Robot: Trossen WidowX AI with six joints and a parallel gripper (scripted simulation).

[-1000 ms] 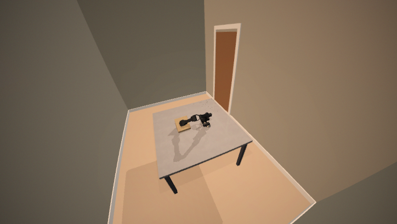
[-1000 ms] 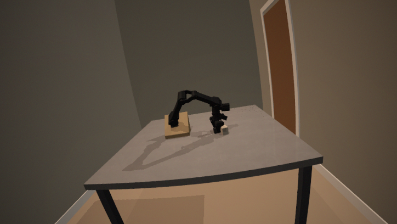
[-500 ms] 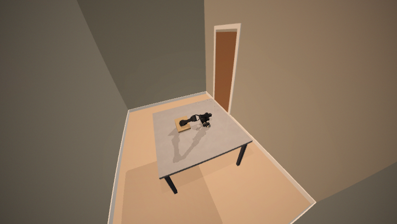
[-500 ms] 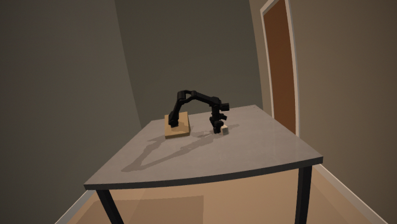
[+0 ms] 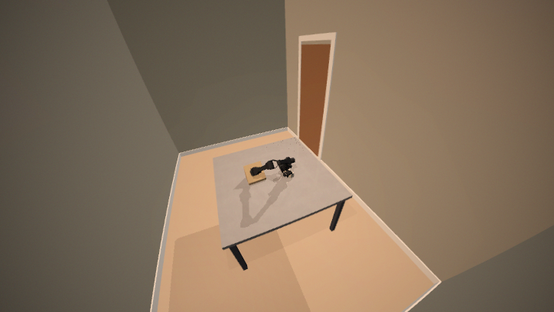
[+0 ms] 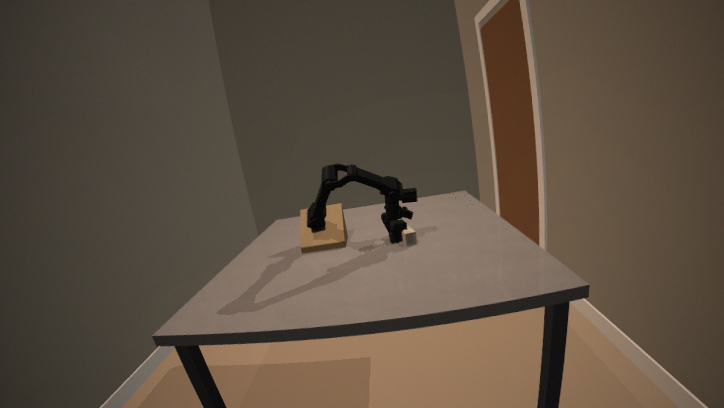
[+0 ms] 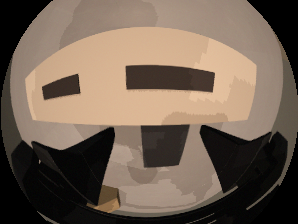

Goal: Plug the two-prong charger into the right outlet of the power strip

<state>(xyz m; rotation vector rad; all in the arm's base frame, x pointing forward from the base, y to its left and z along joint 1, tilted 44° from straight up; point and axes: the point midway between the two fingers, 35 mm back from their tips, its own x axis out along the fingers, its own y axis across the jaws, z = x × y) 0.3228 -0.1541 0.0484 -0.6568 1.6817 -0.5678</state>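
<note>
My gripper tip is now 2 cm short of the charger and 1 cm below it.
</note>
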